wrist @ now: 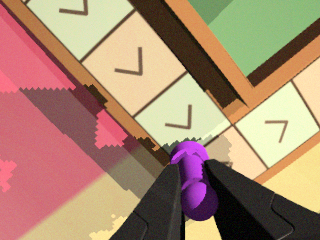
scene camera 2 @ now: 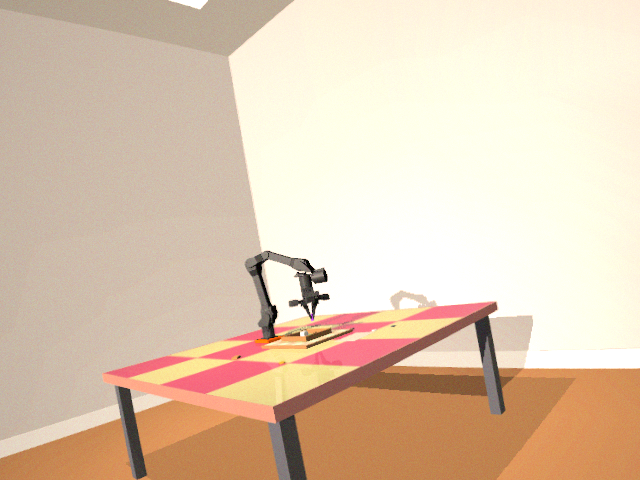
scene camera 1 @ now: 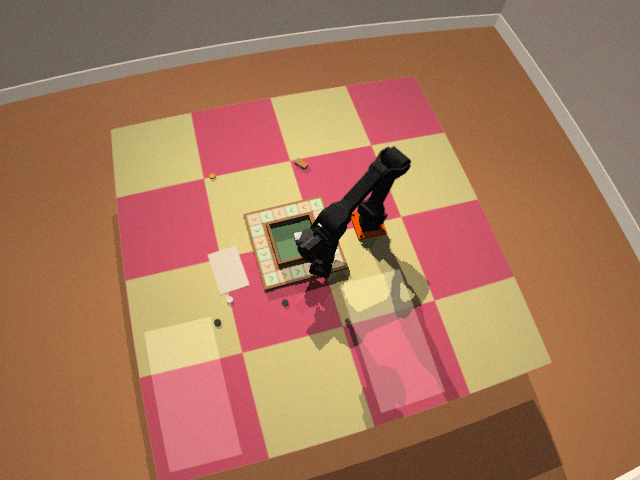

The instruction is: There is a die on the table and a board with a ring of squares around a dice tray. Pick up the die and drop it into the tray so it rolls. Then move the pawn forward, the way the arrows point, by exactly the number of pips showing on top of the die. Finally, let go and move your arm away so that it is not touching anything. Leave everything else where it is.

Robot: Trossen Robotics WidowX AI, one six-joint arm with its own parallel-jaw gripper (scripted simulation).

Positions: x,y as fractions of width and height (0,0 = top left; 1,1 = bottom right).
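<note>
In the wrist view I see my gripper (wrist: 0.60,0.72), which carries a purple pawn (wrist: 0.62,0.83). The white sheet is out of frame in the wrist view. Scene camera 1 shows me that white sheet (scene camera 1: 0.36,0.56), and a green dice tray (scene camera 1: 0.44,0.49) too, yet scene camera 1 does not show the purple pawn, hidden by my gripper.
</note>
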